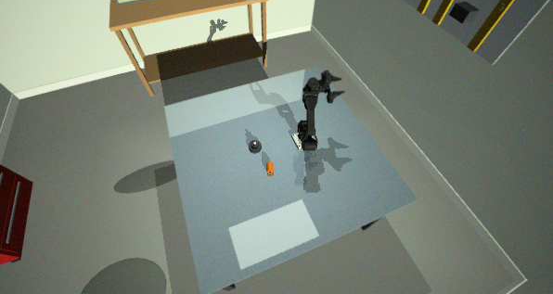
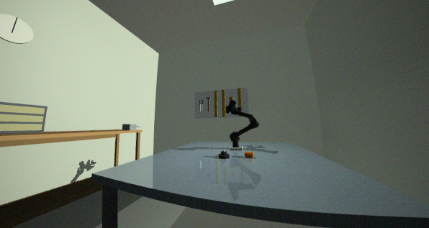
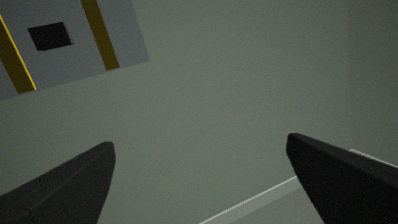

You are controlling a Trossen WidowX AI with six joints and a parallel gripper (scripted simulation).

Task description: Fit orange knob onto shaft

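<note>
Now: gripper tip 50 cm short of the orange knob, 40 cm above it and 6 cm to the right of it. Round my gripper tip: dark round pedestal: 51 cm ahead, 39 cm below, 12 cm to the right.
</note>
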